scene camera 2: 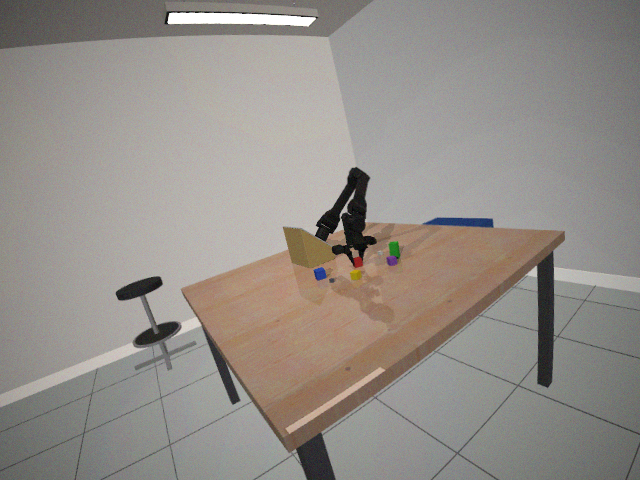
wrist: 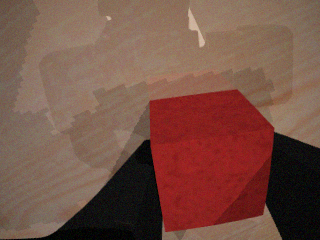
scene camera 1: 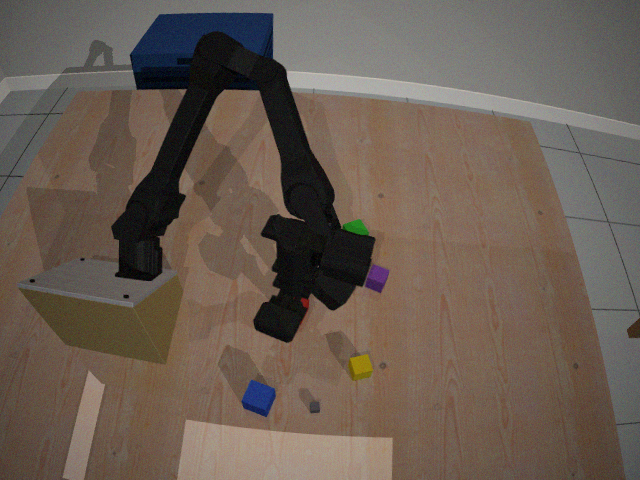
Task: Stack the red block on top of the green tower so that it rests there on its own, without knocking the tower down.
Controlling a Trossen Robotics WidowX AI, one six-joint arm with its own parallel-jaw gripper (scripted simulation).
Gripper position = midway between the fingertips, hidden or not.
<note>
In view: the gripper (scene camera 1: 295, 311), a red block (wrist: 212, 151) and a blue cube (scene camera 1: 258, 398).
The gripper shows as well in the wrist view (wrist: 200, 143). The wrist view misses the blue cube: it is out of frame.
</note>
